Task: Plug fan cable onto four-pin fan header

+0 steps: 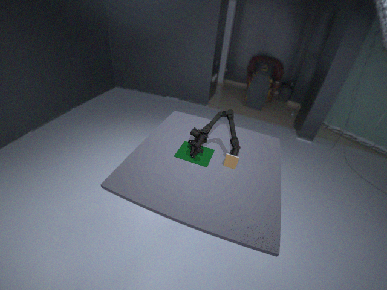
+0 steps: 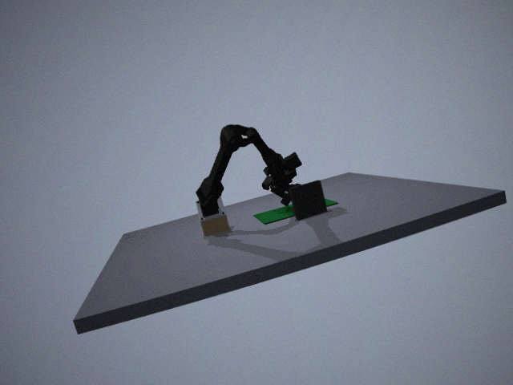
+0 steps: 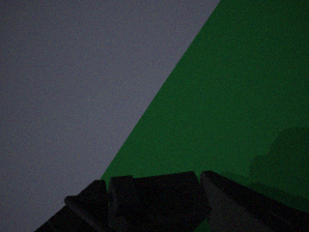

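The green board is 90 mm to the right of my gripper tip and 50 mm below it. From my gripper tip the other things lie so: dark square fan (20 mm ahead, 270 mm to the right, 20 mm above); then fan plug (10 mm behind, 10 mm to the right).
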